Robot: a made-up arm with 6 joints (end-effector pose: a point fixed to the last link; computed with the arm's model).
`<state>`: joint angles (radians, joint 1 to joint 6).
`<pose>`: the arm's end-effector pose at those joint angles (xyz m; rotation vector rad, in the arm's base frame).
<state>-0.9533 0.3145 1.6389 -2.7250 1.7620 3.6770</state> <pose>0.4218 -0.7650 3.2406 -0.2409 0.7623 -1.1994</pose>
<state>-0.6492 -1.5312 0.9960 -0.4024 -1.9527 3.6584</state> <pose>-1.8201 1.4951 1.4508 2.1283 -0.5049 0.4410</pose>
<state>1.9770 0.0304 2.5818 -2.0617 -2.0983 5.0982</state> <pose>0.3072 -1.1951 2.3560 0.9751 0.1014 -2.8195</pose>
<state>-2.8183 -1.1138 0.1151 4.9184 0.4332 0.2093</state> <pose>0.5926 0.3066 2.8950 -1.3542 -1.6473 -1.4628</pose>
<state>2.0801 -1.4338 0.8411 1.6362 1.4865 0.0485</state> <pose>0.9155 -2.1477 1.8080 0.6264 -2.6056 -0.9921</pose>
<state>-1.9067 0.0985 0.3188 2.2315 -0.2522 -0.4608</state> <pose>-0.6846 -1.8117 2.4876 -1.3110 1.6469 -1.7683</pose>
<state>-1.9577 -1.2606 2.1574 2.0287 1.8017 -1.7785</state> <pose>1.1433 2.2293 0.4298 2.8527 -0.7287 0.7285</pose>
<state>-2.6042 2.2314 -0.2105 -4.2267 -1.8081 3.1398</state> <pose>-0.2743 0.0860 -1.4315 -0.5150 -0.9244 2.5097</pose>
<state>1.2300 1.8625 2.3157 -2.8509 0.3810 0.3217</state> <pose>0.9851 2.6982 1.1205 2.2571 1.3790 0.5194</pose>
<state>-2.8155 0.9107 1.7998 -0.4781 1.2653 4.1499</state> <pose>-1.7396 -0.4728 2.8940 -0.8007 -1.2858 0.2202</pose>
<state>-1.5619 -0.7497 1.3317 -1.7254 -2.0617 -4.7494</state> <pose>0.2023 1.6819 2.6236 -2.0323 0.4155 0.4525</pose>
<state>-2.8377 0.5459 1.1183 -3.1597 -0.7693 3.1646</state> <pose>-1.9211 -0.5992 2.9342 -1.8051 -0.2764 -2.2784</pose>
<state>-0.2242 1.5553 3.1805 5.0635 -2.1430 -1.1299</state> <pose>1.1593 -0.0625 2.0028 0.6996 0.9343 0.5586</pose>
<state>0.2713 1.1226 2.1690 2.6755 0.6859 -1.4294</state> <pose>1.9593 0.6187 2.6804 -1.2870 -0.7239 0.1842</pose>
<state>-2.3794 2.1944 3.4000 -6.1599 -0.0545 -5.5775</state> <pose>-1.1468 -1.0924 1.5984 -1.7545 0.3799 -2.3805</pose>
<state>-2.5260 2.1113 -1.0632 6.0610 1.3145 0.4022</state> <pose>0.3228 0.2934 -0.4915 1.9236 1.1462 -1.4187</pose>
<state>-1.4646 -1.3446 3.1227 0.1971 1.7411 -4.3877</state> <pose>-0.0607 1.0238 -0.7270 -1.5214 1.1843 -0.8090</pose>
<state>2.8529 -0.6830 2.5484 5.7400 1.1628 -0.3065</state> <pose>2.2304 -0.5390 0.9792 -1.8381 0.1427 1.3070</pose>
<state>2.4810 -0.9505 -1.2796 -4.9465 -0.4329 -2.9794</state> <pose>-0.6021 0.5967 0.9283 0.5502 1.5421 1.3177</pose>
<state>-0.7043 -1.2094 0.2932 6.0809 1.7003 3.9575</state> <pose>-1.1261 0.8916 2.5727 -0.3551 -1.0617 2.4647</pose>
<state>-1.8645 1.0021 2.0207 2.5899 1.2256 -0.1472</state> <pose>-0.4658 -1.9647 2.6674 -2.1016 1.7215 -0.2264</pose>
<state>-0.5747 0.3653 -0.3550 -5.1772 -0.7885 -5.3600</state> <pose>1.5683 -1.2040 0.7263 -1.4457 1.8397 0.3642</pose>
